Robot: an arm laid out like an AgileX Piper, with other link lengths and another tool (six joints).
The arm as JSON. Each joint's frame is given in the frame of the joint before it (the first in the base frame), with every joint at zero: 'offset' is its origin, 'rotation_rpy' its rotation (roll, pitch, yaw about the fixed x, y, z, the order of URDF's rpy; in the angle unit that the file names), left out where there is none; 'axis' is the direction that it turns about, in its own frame. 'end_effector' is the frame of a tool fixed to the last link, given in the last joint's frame.
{
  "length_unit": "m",
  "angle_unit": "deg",
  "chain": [
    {
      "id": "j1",
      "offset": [
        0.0,
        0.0,
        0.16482
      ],
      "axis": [
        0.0,
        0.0,
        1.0
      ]
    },
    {
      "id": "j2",
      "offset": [
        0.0,
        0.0,
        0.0
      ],
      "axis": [
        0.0,
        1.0,
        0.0
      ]
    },
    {
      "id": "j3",
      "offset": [
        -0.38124,
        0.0,
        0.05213
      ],
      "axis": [
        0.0,
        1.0,
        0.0
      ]
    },
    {
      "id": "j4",
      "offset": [
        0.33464,
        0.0,
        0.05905
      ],
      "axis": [
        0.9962,
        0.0,
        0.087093
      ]
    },
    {
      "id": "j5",
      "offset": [
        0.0,
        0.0,
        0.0
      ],
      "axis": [
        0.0,
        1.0,
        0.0
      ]
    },
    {
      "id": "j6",
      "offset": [
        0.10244,
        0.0,
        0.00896
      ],
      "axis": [
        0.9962,
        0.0,
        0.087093
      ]
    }
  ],
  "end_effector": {
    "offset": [
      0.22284,
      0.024,
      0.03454
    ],
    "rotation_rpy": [
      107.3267,
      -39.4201,
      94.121
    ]
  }
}
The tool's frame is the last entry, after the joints.
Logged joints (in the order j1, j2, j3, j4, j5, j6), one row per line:
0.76 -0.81 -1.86 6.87 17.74 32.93
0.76 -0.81 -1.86 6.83 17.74 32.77
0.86 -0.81 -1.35 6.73 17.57 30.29
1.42 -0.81 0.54 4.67 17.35 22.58
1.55 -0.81 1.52 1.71 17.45 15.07
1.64 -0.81 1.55 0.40 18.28 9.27
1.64 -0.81 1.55 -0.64 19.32 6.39
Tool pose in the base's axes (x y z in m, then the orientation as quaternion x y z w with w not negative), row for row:
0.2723 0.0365 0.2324 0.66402 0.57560 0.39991 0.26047
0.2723 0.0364 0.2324 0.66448 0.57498 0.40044 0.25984
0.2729 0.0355 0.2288 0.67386 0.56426 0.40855 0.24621
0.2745 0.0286 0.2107 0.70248 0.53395 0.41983 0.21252
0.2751 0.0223 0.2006 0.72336 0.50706 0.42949 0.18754
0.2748 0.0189 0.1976 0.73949 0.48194 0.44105 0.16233
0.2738 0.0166 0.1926 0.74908 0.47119 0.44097 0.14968
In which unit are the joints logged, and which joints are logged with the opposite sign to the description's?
The joints are logged in degrees. Opposite sign: j1, j6.
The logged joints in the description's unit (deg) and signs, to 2 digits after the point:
-0.76 -0.81 -1.86 6.87 17.74 -32.93
-0.76 -0.81 -1.86 6.83 17.74 -32.77
-0.86 -0.81 -1.35 6.73 17.57 -30.29
-1.42 -0.81 0.54 4.67 17.35 -22.58
-1.55 -0.81 1.52 1.71 17.45 -15.07
-1.64 -0.81 1.55 0.40 18.28 -9.27
-1.64 -0.81 1.55 -0.64 19.32 -6.39

